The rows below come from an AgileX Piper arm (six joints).
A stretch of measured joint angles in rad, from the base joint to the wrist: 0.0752 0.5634 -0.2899 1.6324 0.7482 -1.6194; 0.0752 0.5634 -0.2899 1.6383 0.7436 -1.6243; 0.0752 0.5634 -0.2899 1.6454 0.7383 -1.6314; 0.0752 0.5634 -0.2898 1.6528 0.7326 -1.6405; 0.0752 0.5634 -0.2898 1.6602 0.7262 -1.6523; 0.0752 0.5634 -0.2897 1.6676 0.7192 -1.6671; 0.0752 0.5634 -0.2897 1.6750 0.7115 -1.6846; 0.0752 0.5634 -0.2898 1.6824 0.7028 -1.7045; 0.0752 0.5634 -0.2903 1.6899 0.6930 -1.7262
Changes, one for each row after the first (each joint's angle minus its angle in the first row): 0.0000 0.0000 0.0000 0.0059 -0.0046 -0.0049; 0.0000 0.0000 0.0000 0.0130 -0.0099 -0.0120; 0.0000 0.0000 0.0001 0.0204 -0.0156 -0.0211; 0.0000 0.0000 0.0001 0.0278 -0.0220 -0.0329; 0.0000 0.0000 0.0002 0.0352 -0.0290 -0.0477; 0.0000 0.0000 0.0002 0.0426 -0.0367 -0.0652; 0.0000 0.0000 0.0001 0.0500 -0.0454 -0.0851; 0.0000 0.0000 -0.0004 0.0575 -0.0552 -0.1068
